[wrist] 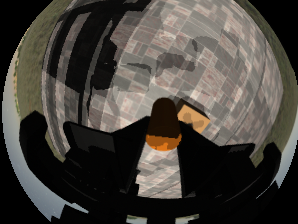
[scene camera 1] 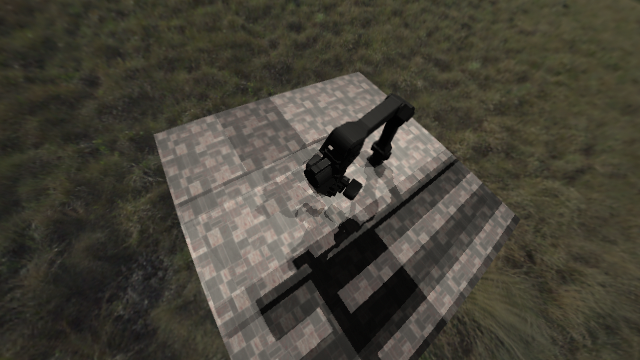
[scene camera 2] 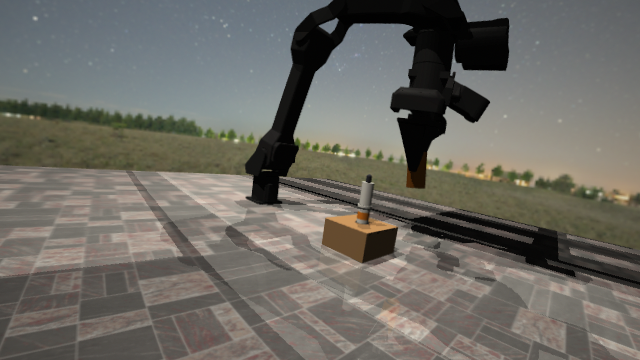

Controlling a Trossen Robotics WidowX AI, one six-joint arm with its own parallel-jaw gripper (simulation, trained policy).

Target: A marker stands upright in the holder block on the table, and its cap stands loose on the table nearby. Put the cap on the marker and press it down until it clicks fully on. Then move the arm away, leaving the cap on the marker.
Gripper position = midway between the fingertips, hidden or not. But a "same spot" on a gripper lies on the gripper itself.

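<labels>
My gripper is visible in the wrist view, in scene camera 1 point(329, 187) and in scene camera 2. On my gripper, point(scene camera 2: 418, 130) and point(wrist: 195, 172) are the same spot.
</labels>
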